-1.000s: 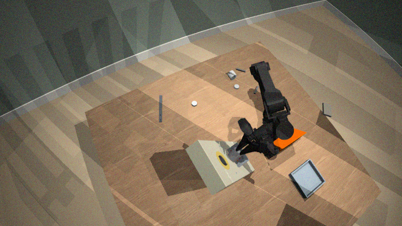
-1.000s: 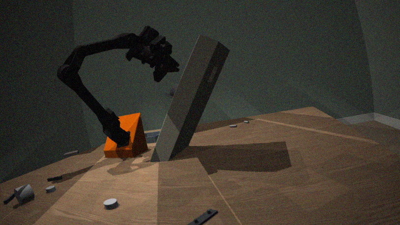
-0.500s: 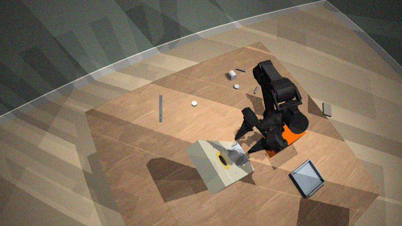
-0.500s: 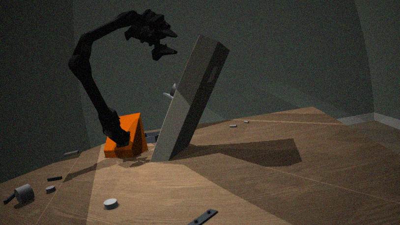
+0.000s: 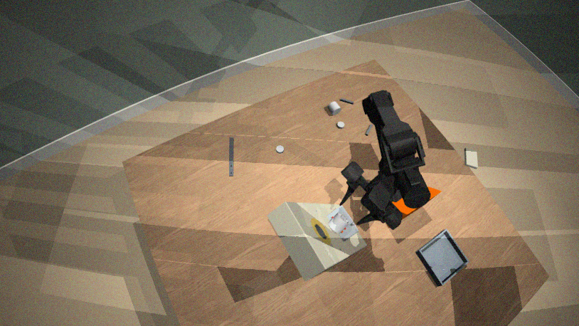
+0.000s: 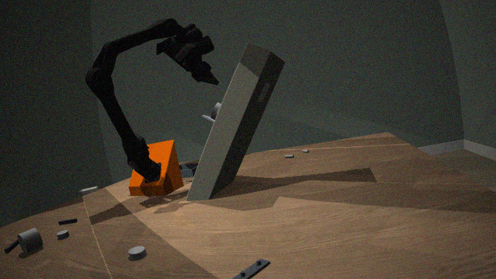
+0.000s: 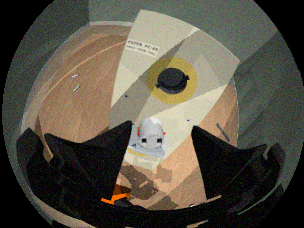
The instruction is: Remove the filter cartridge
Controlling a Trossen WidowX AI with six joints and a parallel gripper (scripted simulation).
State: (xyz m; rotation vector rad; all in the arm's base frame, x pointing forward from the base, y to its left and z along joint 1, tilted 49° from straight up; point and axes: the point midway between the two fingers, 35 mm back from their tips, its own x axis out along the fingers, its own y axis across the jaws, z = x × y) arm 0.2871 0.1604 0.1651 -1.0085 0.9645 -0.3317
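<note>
The round filter cartridge lies 10 mm to the right of my gripper tip and 90 mm below it. Round my gripper tip: grey flap 10 mm behind, 130 mm below; then white card 770 mm behind, 100 mm to the left, 290 mm below; then grey tray 310 mm behind, 310 mm to the left, 290 mm below.
</note>
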